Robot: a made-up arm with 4 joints.
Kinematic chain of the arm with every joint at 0, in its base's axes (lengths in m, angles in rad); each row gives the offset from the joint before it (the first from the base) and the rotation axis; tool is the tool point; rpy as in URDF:
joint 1: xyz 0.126 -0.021 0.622 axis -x
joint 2: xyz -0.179 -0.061 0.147 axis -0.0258 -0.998 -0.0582
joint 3: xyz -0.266 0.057 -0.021 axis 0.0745 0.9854 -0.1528
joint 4: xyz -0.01 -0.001 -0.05 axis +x
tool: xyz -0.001 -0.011 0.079 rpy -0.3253 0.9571 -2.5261
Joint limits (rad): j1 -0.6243..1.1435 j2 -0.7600..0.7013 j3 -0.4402..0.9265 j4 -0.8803..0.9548
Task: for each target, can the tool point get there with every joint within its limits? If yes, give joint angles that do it. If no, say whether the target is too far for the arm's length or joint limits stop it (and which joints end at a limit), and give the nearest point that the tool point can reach.
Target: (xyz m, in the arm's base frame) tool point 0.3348 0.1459 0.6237
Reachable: no: joint limits stop it (at a limit: joint 2, joint 3, joint 4) | nearest point -0.2407 0.0402 0.6226 | short by 0.585 m
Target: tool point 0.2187 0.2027 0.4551
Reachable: no: joint limits stop it (at a limit: joint 2, joint 3, joint 4) | nearest point -0.2407 0.0281 0.5854 | short by 0.508 m
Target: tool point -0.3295 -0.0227 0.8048
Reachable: yes | joints 0.3200 -0.1370 -0.2394 0.5661
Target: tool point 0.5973 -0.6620 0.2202
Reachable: no: too far | nearest point -0.2349 -0.0938 0.5764 | short by 1.069 m
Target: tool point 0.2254 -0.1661 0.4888
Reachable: no: joint limits stop it (at a limit: joint 2, joint 3, joint 4) | nearest point -0.2349 -0.0843 0.5639 | short by 0.474 m
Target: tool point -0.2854 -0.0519 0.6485
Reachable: yes | joints 0.8119 0.5609 -0.0661 0.4288
